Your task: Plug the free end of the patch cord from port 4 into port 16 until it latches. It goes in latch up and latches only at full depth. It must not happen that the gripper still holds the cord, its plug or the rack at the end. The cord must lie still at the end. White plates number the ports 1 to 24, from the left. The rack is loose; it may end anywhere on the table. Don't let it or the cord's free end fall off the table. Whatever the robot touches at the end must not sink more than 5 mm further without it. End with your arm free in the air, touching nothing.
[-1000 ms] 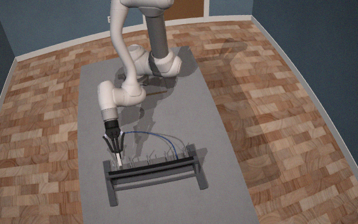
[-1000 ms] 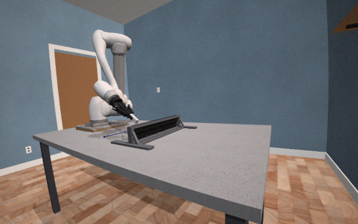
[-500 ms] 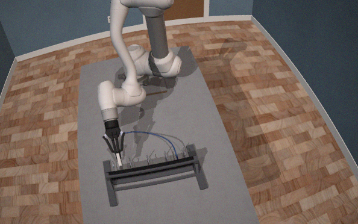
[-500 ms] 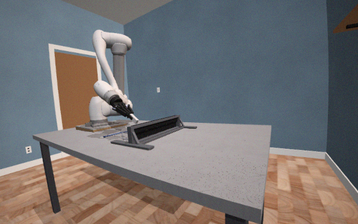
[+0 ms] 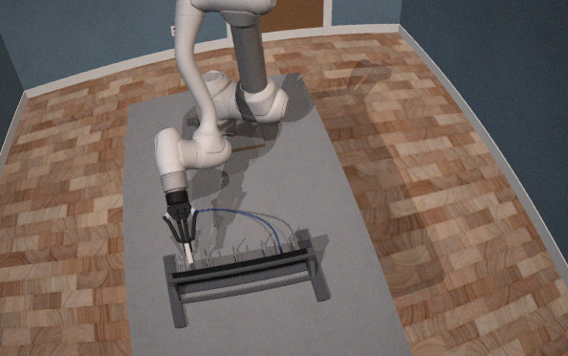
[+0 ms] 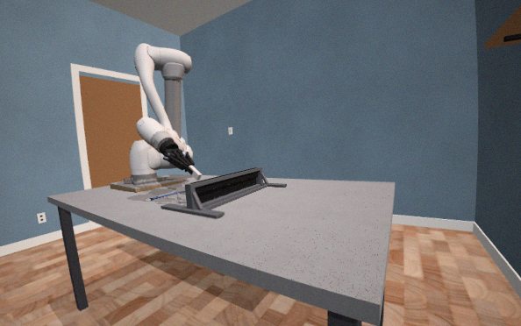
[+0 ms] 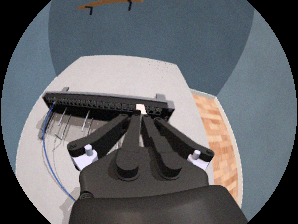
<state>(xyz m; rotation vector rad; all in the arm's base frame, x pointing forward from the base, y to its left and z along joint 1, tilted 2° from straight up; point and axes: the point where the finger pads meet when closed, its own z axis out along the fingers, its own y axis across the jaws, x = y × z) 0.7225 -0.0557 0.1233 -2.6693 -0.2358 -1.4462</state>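
My hand is 250 mm past the plug, 110 mm to the left of it and 120 mm above it.
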